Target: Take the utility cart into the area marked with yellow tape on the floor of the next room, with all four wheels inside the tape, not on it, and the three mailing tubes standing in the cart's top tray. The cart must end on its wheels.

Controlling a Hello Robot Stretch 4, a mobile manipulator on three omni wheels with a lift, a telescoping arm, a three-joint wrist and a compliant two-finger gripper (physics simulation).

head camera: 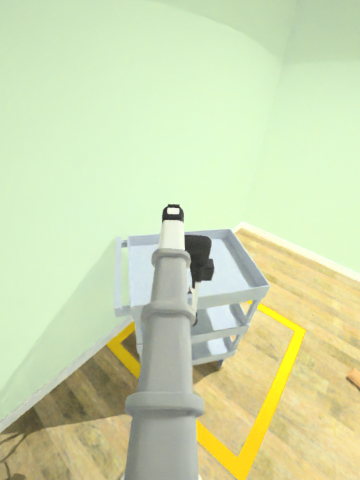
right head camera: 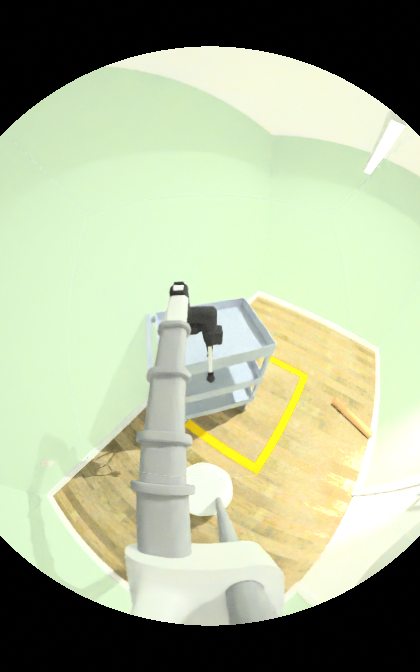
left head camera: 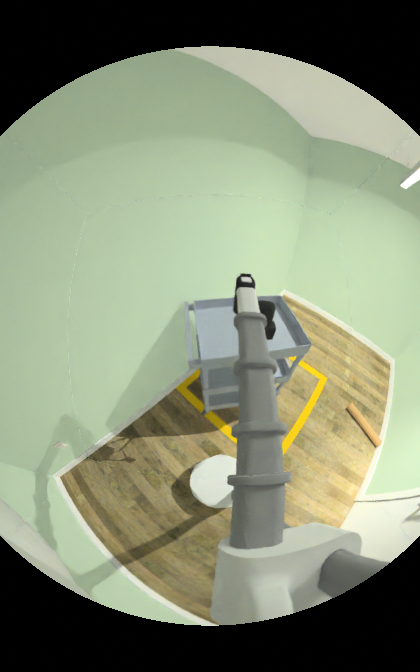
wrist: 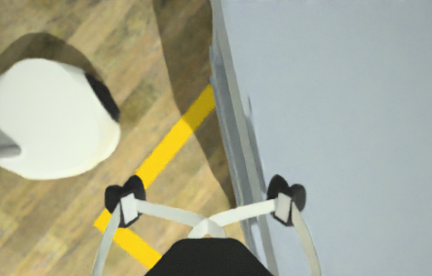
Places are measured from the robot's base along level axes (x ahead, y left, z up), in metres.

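Pixels of known places: gripper, fingertip midpoint: (wrist: pixel 206 191).
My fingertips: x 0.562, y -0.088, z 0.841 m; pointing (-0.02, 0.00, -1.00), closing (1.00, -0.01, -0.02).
Behind a point stands the place of what it marks.
The grey-blue utility cart (head camera: pixel 145 270) {x 0.823, y 0.123, z 0.767 m} (left head camera: pixel 215 330) (right head camera: pixel 240 330) (wrist: pixel 340 100) {x 0.722, y 0.003, z 0.767 m} stands upright close to the wall, its handle at the left end. The yellow tape (head camera: pixel 275 390) {x 0.514, y -0.737, z -0.026 m} (left head camera: pixel 305 414) (right head camera: pixel 283 422) (wrist: pixel 167 152) {x 0.383, y -0.127, z -0.027 m} runs around and under it. In the left head view its near left wheel is at the tape; its near right wheel is inside. Its far wheels are hidden. My gripper (wrist: pixel 206 191) {x 0.562, y -0.088, z 0.841 m} (head camera: pixel 195 318) (right head camera: pixel 211 377) is open at the cart's near edge, one finger over the tray, one over the floor. An orange-brown tube (head camera: pixel 354 377) {x 0.549, y -1.320, z 0.035 m} (left head camera: pixel 364 425) (right head camera: pixel 352 419) lies on the floor. No tubes show in the top tray.
The wall (head camera: pixel 100 150) {x 0.992, y 0.315, z 1.289 m} rises behind and left of the cart. My round white base (left head camera: pixel 212 480) (right head camera: pixel 207 490) (wrist: pixel 55 120) {x 0.053, y 0.000, z 0.187 m} is near the front side of the tape. My extended arm (head camera: pixel 165 360) {x 0.202, y 0.000, z 1.258 m} (left head camera: pixel 257 410) (right head camera: pixel 165 410) reaches over the cart. Another wall stands beyond the tube.
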